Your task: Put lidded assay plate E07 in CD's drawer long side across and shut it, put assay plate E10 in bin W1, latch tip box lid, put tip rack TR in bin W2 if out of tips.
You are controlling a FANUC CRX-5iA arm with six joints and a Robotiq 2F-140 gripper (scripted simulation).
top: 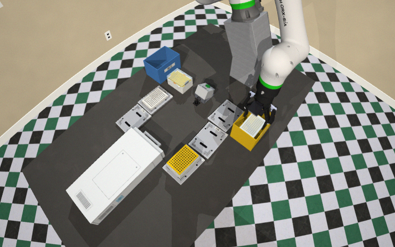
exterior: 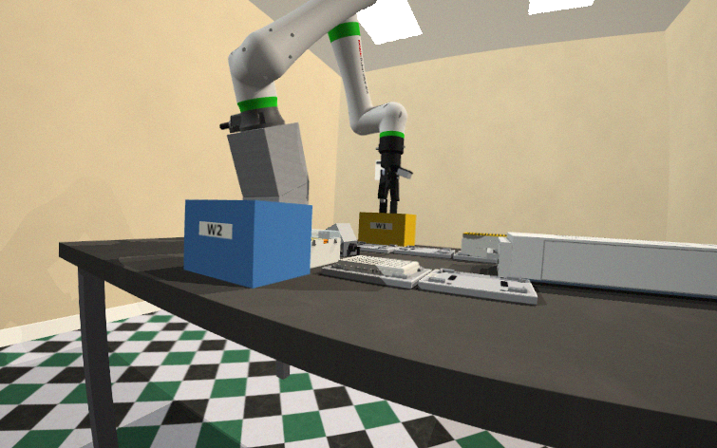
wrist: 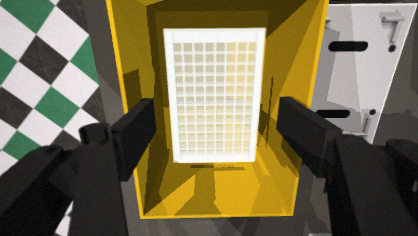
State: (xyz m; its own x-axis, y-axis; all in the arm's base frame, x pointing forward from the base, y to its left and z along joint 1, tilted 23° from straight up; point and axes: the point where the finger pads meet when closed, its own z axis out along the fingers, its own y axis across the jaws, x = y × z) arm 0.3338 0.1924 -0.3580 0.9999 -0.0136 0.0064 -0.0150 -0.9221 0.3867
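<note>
Now: hand 34 cm short of the yellow tip rack TR, 14 cm to the left of it and 7 cm above it. From my hand the other things lie so: yellow bin W1 (9 cm below); DONE key box (32 cm to the right, 7 cm below, 3 cm behind); nest N3 (18 cm ahead, 13 cm to the right, 12 cm below).
</note>
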